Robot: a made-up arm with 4 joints.
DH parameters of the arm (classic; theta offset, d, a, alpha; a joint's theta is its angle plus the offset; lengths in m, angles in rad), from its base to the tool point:
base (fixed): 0 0 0 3.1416
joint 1: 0 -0.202 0.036 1.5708
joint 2: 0 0.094 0.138 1.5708
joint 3: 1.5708 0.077 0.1 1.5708
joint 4: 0 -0.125 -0.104 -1.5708
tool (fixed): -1.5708 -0.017 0 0
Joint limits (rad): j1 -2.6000..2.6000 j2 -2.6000..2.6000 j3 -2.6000..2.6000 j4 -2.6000..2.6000
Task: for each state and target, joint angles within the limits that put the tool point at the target. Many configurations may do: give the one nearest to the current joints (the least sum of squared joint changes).
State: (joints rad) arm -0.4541 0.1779 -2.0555 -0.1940
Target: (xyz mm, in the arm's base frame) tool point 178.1 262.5 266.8
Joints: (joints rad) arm -0.2806 0.1092 -2.1241 -0.2577
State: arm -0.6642 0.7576 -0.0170 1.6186
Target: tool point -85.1 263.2 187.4
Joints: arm -0.5059 0.6650 -0.0544 2.1471
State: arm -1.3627 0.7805 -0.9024 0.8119
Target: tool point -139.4 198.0 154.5
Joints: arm -1.1039 0.5350 -0.9696 0.6721
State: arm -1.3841 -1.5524 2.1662 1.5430
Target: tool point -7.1 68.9 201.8
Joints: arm -1.9752 -1.1285 1.4841 1.5505
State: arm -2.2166 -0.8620 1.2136 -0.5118
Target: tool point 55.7 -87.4 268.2
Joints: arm -2.2088 -1.4259 0.9238 -0.8946
